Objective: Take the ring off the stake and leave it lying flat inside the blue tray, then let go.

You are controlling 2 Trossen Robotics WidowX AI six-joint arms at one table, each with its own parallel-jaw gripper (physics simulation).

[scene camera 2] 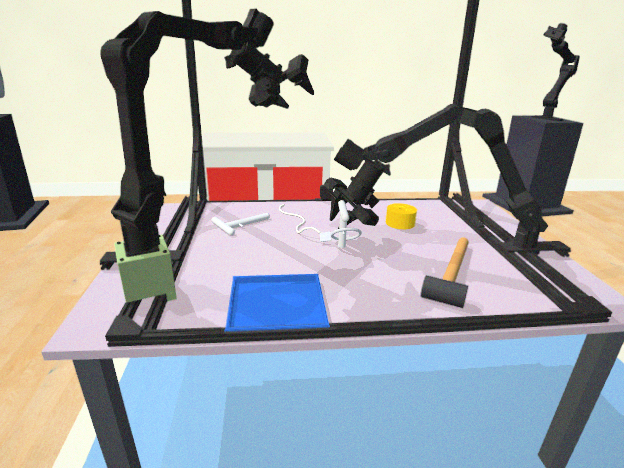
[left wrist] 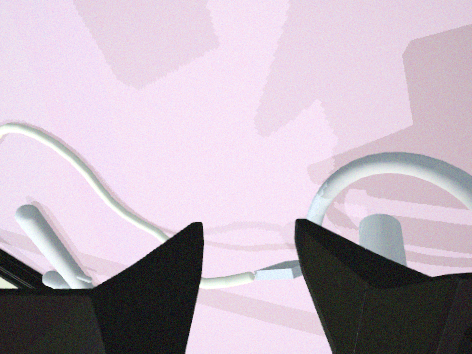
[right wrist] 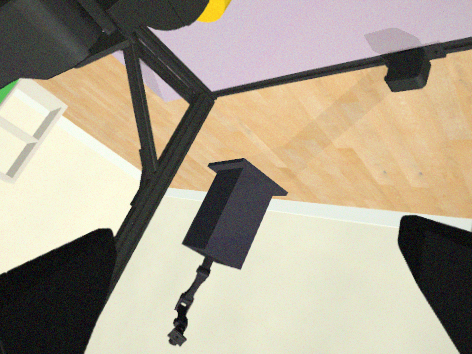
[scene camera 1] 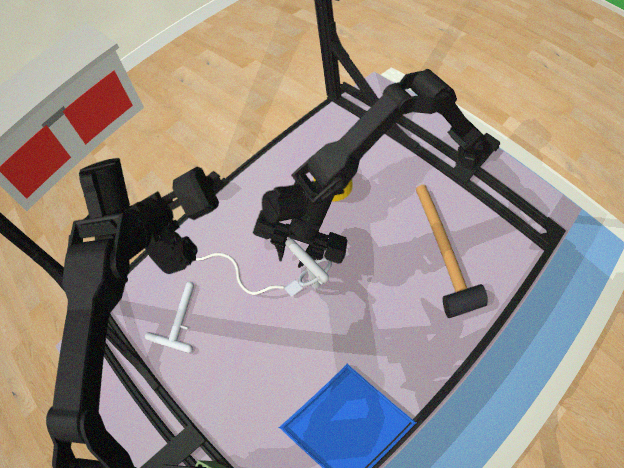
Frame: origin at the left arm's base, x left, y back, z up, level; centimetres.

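Seen in the pictures: left gripper, fingertip midpoint: (scene camera 2: 334,225) (left wrist: 249,230) (scene camera 1: 289,263); right gripper, fingertip midpoint: (scene camera 2: 300,100) (right wrist: 258,236); left arm's base, origin of the base link: (scene camera 2: 524,245) (scene camera 1: 468,159); right arm's base, origin of the base link: (scene camera 2: 141,247).
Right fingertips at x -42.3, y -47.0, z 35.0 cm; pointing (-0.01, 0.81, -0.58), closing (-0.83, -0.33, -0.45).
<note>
Offsets run from my right fingertips to a thing's top centre. "pt": to the spot under its first point.
The white stake {dx +13.8, dy +5.4, dz -25.9 cm} (scene camera 1: 308,261) (scene camera 2: 343,239) (left wrist: 382,237) stands on the table with a thick bar at its top. The pale ring (scene camera 1: 302,276) (scene camera 2: 359,233) (left wrist: 390,162) goes around its post, with a small tab at one side, low over the table. My left gripper (scene camera 1: 290,262) (scene camera 2: 345,216) (left wrist: 249,230) is closed in around the stake's top bar, above the ring; the bar does not show in the left wrist view. My right gripper (scene camera 2: 300,100) (right wrist: 258,236) is open and empty, high above the table. The blue tray {dx +31.4, dy -23.7, dz -34.7 cm} (scene camera 1: 347,366) (scene camera 2: 277,276) holds no object.
A white cord {pt dx -3.0, dy +2.0, dz -36.4 cm} (scene camera 1: 236,272) (scene camera 2: 302,221) (left wrist: 95,180) leads to the ring's tab. A white T-shaped piece {dx -12.6, dy -12.0, dz -35.0 cm} (scene camera 1: 181,312) (scene camera 2: 249,219) lies left of the stake. A mallet {dx +40.2, dy +20.4, dz -32.0 cm} (scene camera 1: 446,241) (scene camera 2: 444,291) lies right. A yellow cylinder {dx +10.8, dy +30.3, dz -32.0 cm} (scene camera 2: 401,216) stands behind.
</note>
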